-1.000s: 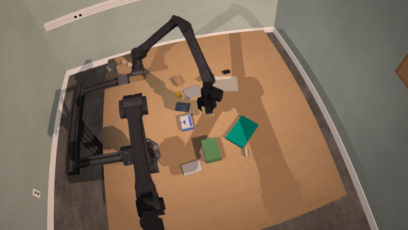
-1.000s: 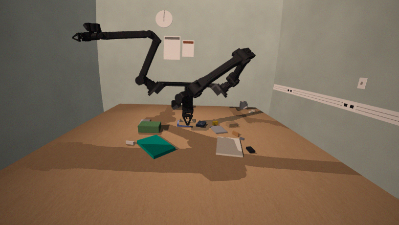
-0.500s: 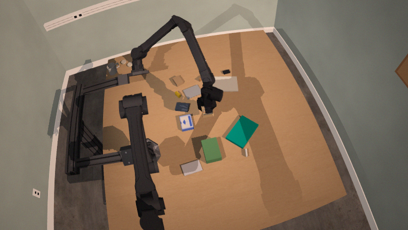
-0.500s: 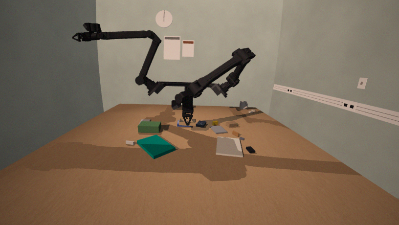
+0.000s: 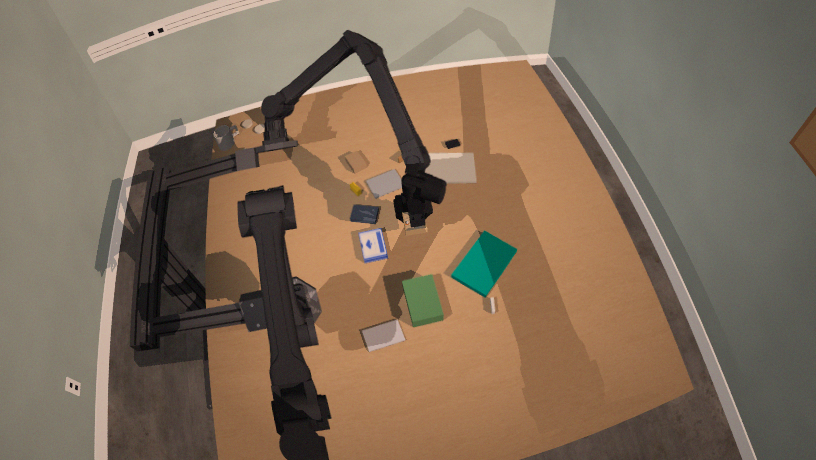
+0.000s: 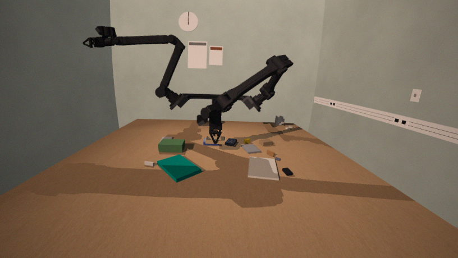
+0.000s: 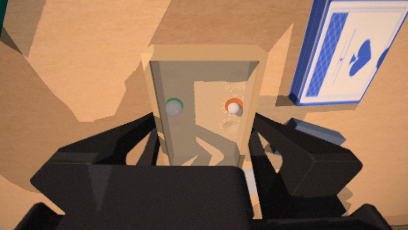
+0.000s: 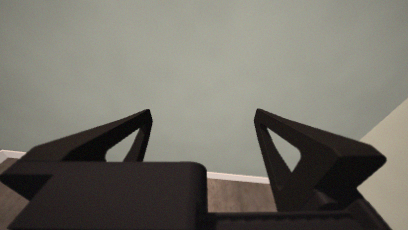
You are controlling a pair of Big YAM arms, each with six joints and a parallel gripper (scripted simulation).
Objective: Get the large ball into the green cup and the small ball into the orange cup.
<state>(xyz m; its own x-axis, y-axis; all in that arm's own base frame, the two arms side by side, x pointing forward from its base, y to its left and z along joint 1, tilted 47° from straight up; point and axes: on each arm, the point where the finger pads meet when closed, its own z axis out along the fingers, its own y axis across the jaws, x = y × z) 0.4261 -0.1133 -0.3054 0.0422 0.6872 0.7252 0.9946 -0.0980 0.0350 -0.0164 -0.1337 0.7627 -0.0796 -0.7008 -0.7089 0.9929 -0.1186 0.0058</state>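
Now: the covered wooden puzzle 10 mm below my left hand. The rest, counted from my left hand: grey pad: 50 mm behind, 230 mm to the left, 80 mm below; blue-and-white box: 150 mm behind, 20 mm to the right, 70 mm below; navy block: 150 mm behind, 110 mm to the left, 70 mm below.
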